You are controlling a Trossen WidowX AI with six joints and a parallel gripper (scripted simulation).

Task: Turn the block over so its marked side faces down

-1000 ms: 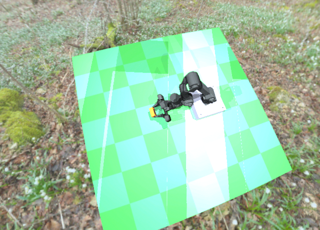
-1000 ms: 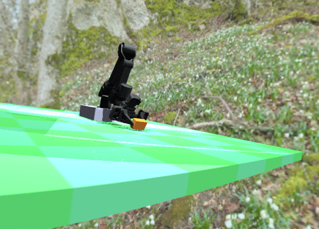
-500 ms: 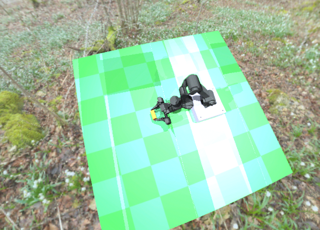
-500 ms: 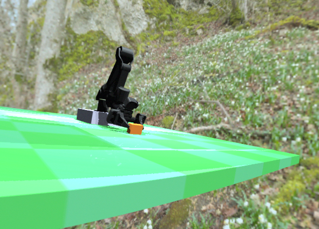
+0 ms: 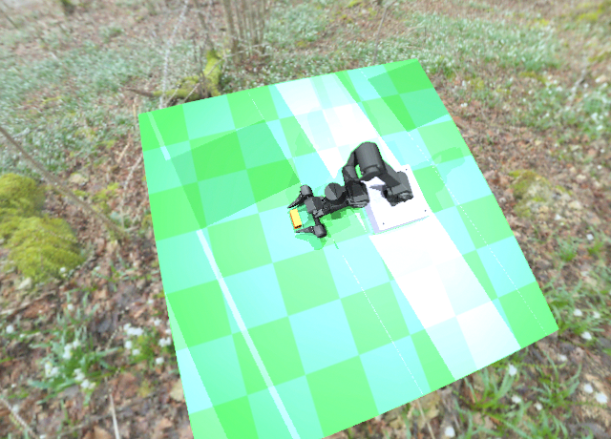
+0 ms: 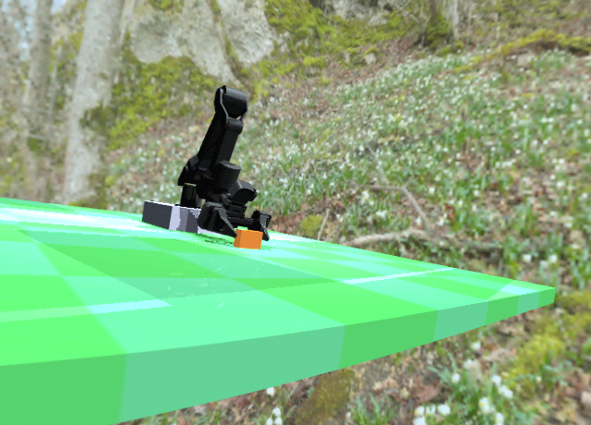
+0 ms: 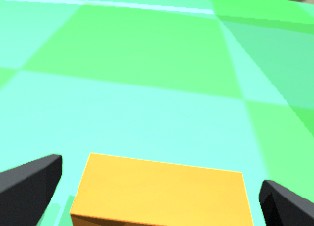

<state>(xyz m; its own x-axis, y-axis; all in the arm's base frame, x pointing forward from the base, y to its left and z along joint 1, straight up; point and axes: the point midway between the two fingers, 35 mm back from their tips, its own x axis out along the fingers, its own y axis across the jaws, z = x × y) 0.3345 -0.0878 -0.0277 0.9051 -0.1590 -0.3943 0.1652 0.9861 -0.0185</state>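
The orange block lies 20 mm behind my gripper tip and 10 mm below it.
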